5 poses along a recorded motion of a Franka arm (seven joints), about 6.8 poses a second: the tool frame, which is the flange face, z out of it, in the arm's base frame.
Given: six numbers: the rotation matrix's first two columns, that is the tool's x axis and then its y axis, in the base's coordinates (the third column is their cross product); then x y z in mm.
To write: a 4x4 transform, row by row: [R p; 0 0 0 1], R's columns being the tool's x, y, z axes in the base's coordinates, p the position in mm. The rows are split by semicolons. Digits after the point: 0 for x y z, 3 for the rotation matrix.
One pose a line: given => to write
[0.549, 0.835, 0.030, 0.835, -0.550, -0.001, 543, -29, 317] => 0.549, 0.835, 0.016, 543; 0.835, -0.550, 0.026, -29; 0.030, -0.001, -0.999, 317; 0, 0, 0, 1
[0.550, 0.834, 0.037, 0.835, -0.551, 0.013, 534, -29, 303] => 0.550, 0.835, 0.031, 534; 0.834, -0.551, 0.024, -29; 0.037, 0.013, -0.999, 303; 0, 0, 0, 1
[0.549, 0.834, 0.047, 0.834, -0.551, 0.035, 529, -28, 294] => 0.549, 0.834, 0.055, 529; 0.834, -0.551, 0.020, -28; 0.047, 0.035, -0.998, 294; 0, 0, 0, 1
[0.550, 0.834, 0.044, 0.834, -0.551, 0.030, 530, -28, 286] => 0.550, 0.834, 0.049, 530; 0.834, -0.551, 0.020, -28; 0.044, 0.030, -0.999, 286; 0, 0, 0, 1
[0.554, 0.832, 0.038, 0.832, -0.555, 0.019, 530, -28, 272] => 0.554, 0.832, 0.037, 530; 0.832, -0.555, 0.021, -28; 0.038, 0.019, -1.000, 272; 0, 0, 0, 1
